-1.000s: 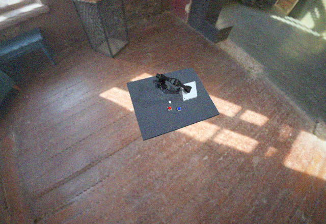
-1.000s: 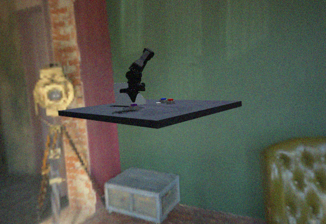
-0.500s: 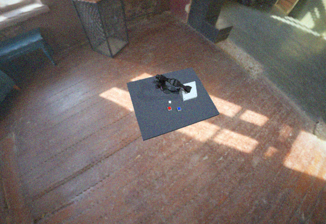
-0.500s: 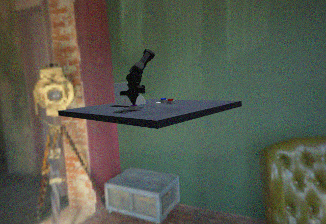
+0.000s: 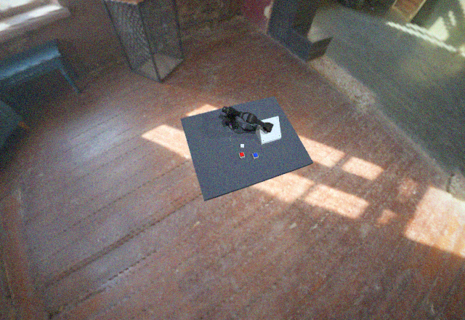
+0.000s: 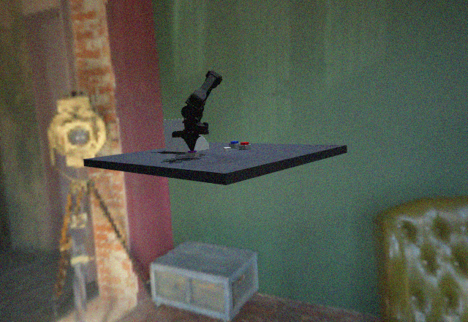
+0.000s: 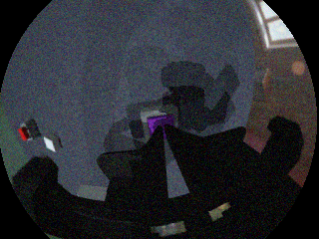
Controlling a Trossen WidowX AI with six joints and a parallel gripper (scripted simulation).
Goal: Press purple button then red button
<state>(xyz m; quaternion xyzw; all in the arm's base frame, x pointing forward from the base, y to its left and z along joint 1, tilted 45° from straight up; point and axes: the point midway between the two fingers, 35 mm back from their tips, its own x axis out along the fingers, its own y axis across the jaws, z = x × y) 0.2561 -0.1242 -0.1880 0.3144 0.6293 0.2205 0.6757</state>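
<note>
Right now the purple button is 10 mm below my gripper tip. Also, from my gripper tip: red button 70 mm ahead, 350 mm to the left; blue button 50 mm behind, 410 mm to the left; small white block 10 mm ahead, 260 mm to the left, 20 mm below.
</note>
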